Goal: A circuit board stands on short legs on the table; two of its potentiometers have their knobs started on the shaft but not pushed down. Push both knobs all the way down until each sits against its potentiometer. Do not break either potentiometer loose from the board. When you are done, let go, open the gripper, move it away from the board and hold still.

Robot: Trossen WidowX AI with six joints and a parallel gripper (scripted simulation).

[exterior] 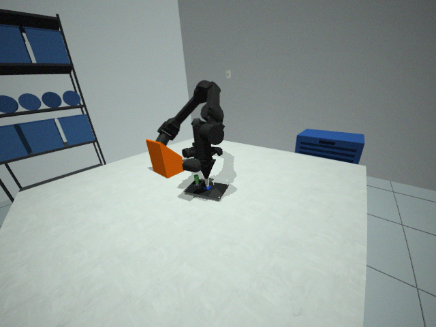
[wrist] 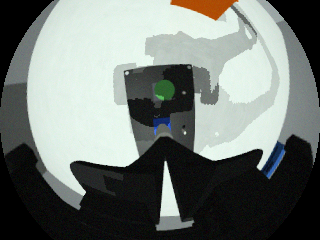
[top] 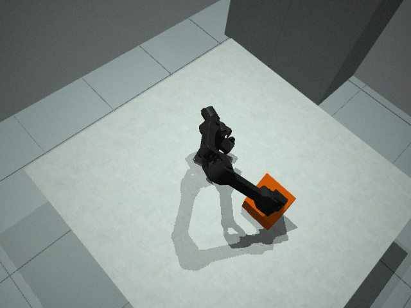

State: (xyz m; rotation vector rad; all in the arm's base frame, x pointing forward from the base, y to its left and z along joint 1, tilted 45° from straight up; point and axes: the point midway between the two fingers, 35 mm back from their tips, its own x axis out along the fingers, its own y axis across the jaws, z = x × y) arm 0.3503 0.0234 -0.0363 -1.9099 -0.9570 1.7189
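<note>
My gripper tip is 2 cm above the white knob. Round my gripper tip: green knob 5 cm behind, 1 cm to the right, 2 cm below.
</note>
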